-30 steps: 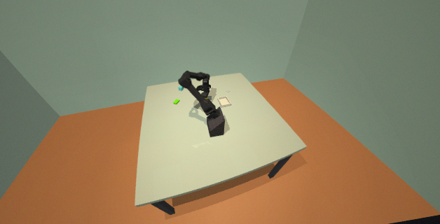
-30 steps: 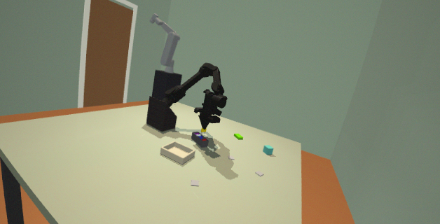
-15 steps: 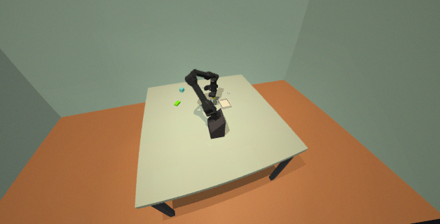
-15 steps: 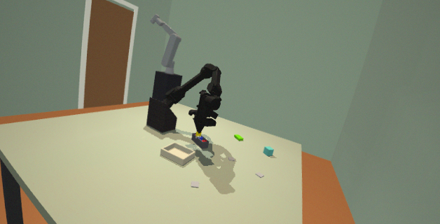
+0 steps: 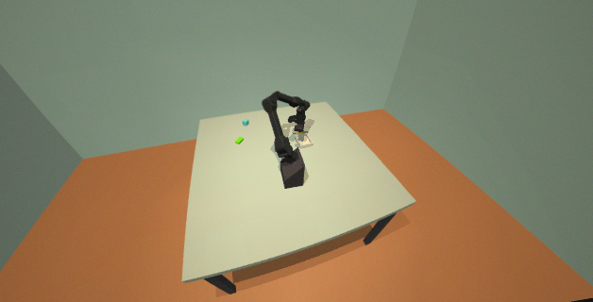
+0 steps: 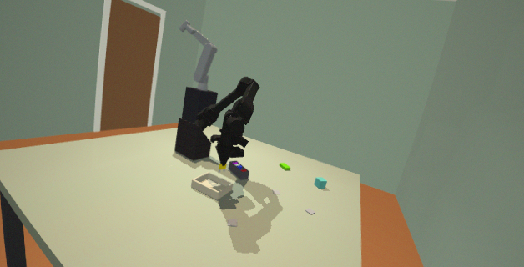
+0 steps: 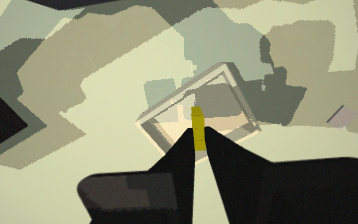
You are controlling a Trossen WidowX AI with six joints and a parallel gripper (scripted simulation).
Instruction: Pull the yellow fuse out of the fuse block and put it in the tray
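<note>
The cream tray lies 9 cm below my gripper tip, 3 cm to the right of it and 1 cm behind it. From my gripper tip the other things lie so: yellow fuse: 1 cm below.
</note>
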